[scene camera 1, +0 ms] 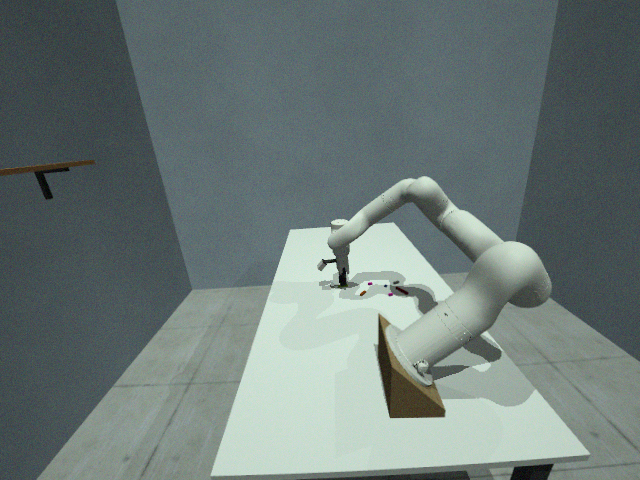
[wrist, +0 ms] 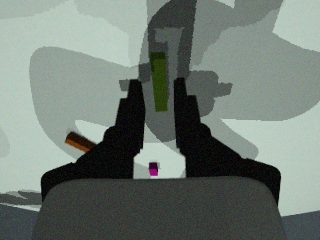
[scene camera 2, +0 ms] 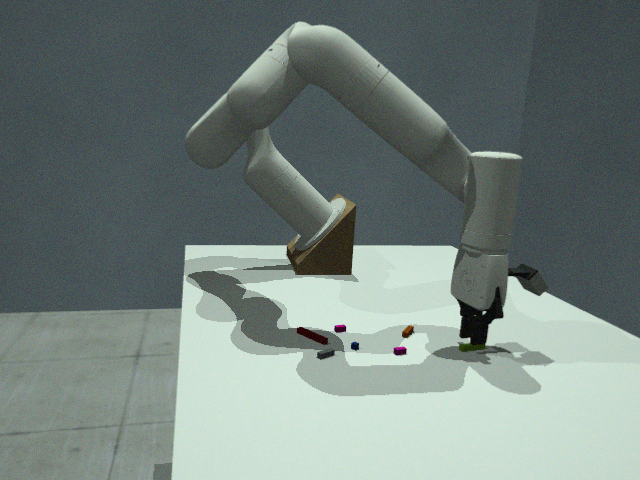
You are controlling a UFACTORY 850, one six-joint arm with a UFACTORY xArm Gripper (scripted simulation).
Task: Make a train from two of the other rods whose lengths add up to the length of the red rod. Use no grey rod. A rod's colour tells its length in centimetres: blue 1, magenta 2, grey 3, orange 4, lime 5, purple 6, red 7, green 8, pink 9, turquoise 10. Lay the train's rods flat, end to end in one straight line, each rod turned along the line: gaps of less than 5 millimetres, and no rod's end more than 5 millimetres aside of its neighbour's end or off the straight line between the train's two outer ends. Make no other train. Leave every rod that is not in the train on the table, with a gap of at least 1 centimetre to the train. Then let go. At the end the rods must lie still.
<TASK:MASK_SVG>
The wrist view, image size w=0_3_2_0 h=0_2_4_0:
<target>my gripper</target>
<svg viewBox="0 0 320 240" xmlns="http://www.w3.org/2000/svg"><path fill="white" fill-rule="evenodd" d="M281 173L274 166L249 158L242 158L237 152L211 136L210 128L201 123L196 95L187 95L185 78L180 77L174 80L176 148L179 148L180 153L185 156L186 177L189 175L189 178L133 179L134 157L140 154L140 149L143 149L146 110L141 81L138 81L138 79L130 80L127 99L121 98L119 102L115 126L111 126L105 131L103 140L79 157L75 163L68 163L43 174L41 178L43 203L31 240L287 240L278 209Z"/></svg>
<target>lime rod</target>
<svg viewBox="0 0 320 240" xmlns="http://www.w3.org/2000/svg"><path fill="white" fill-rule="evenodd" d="M152 52L150 62L155 111L167 111L165 52Z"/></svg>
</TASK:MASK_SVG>
